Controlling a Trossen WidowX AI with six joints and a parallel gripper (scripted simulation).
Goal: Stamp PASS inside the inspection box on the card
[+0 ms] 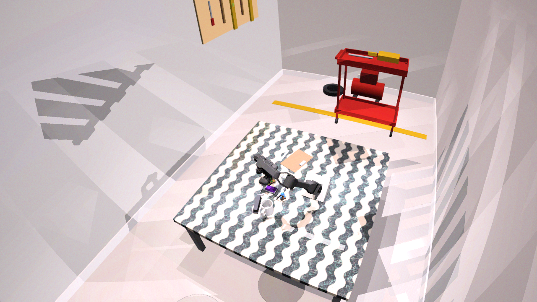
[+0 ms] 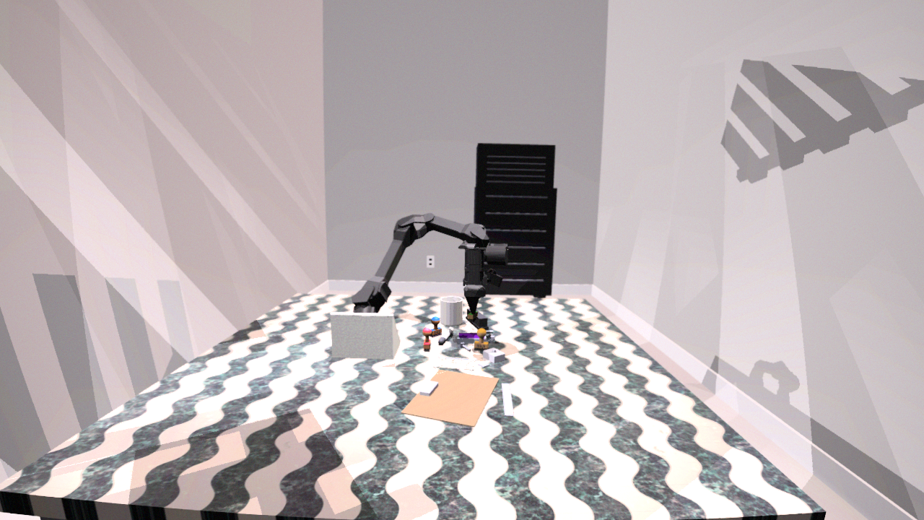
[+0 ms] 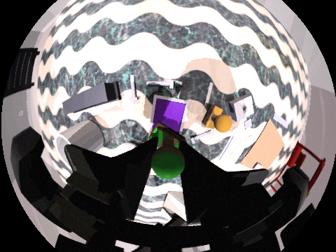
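Right now the ink pad is 9 cm below my gripper tip. From my gripper tip the other things lie so: blue stamp: 12 cm behind, 4 cm to the left, 7 cm below; yellow stamp: 2 cm ahead, 8 cm to the right, 7 cm below; green stamp: right at my gripper tip.
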